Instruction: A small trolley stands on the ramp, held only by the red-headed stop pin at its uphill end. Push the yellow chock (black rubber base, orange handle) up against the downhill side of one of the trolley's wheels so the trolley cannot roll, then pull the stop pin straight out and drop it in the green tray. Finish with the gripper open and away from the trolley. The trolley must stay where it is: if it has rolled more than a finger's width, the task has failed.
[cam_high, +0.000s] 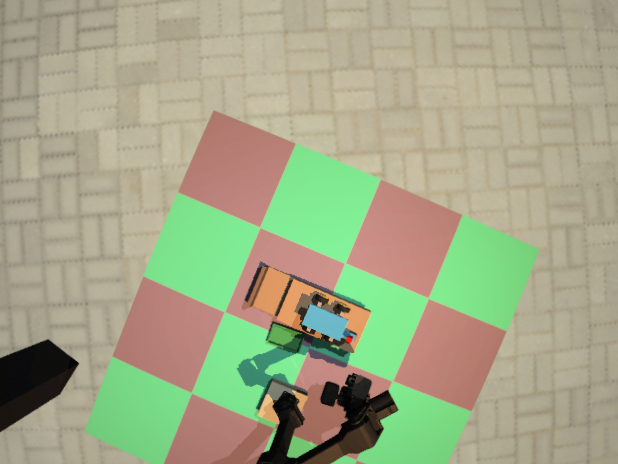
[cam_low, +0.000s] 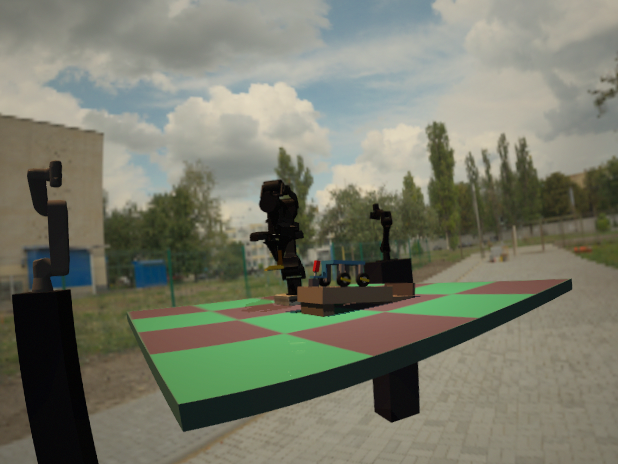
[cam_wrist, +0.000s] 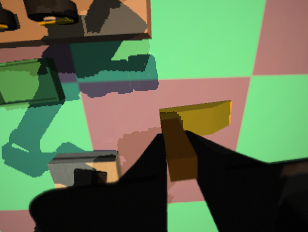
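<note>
My gripper tip is now 12 cm short of the red-headed stop pin, 8 cm to the right of it and 5 cm above it. The rest, counted from my gripper tip: yellow chock (2 cm to the right, 1 cm below, 1 cm ahead); green tray (24 cm to the left, 18 cm below, 2 cm behind); blue trolley (17 cm to the left, 13 cm ahead, 7 cm below).
</note>
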